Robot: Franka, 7 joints.
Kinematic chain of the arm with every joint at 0, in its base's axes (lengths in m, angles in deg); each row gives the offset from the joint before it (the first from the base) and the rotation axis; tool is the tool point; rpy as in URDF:
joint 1: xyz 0 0 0.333 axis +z
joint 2: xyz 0 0 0 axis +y
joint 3: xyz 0 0 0.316 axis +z
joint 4: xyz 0.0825 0 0 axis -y
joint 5: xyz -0.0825 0 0.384 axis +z
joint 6: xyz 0 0 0 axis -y
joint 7: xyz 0.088 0 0 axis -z
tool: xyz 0 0 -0.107 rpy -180 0 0
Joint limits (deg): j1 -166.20..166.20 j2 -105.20..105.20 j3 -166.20..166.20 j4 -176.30..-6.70 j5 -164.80..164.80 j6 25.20..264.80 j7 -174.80..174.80
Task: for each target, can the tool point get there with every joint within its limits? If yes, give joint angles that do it. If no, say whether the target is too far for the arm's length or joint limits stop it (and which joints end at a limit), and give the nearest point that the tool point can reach.
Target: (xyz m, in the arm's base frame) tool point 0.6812 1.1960 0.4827
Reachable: no: too far | nearest point 0.4221 0.7411 0.4258 | short by 0.527 m
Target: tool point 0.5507 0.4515 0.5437
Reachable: yes | joints 75.76 81.22 -92.75 -52.02 125.81 203.86 -8.78
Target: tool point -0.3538 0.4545 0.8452
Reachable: yes | joints 106.95 73.15 132.77 -43.92 -117.36 199.64 12.36
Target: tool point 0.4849 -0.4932 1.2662
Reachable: no: too far | nearest point 0.3581 -0.3643 1.0222 | short by 0.304 m
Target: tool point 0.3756 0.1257 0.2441
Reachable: yes | joints 106.92 -6.76 -80.93 -149.59 -70.71 112.24 -124.13
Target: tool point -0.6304 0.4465 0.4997
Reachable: yes | joints -24.21 -77.36 109.66 -34.08 20.34 218.08 -142.26
